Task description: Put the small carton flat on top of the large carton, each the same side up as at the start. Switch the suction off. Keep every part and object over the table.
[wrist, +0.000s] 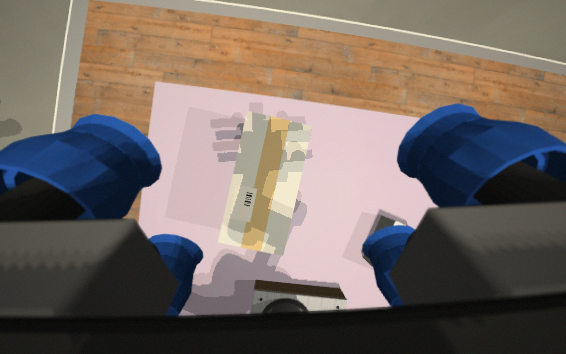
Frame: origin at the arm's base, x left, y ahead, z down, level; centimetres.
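Seen in the pictures: hand, tool point: (281,209).
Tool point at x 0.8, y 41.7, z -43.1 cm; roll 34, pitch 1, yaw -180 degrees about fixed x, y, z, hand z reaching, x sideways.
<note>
Pixels of each thing's middle, then the offset from my tool point to it. Level surfaces: height alone.
- large carton, body centre: (267,182) dx +2.9, dy -0.3, dz +40.7 cm
- small carton, body centre: (392,246) dx -34.5, dy -21.5, dz +44.7 cm
- pink surface, surface height: dz +48.4 cm
The large carton (270,175), cream with an orange tape stripe and a barcode label, lies flat on the pink surface, near the middle of the wrist view, with shadows across it. The small carton (384,225) is at the right, mostly hidden behind the lower right blue cup; a dark side and a bit of pale top show. It lies apart from the large carton. My gripper (280,192), four blue suction cups, hangs high above the surface, touching neither carton. Its suction is off and no object hangs from the cups, so it is open.
The pink surface (350,165) bears both cartons. Wooden planks (240,55) show beyond its far edge, with a grey border behind them. The robot's base plate (326,303) is at the bottom middle, near the large carton's lower end, partly cut off by the gripper's dark body.
</note>
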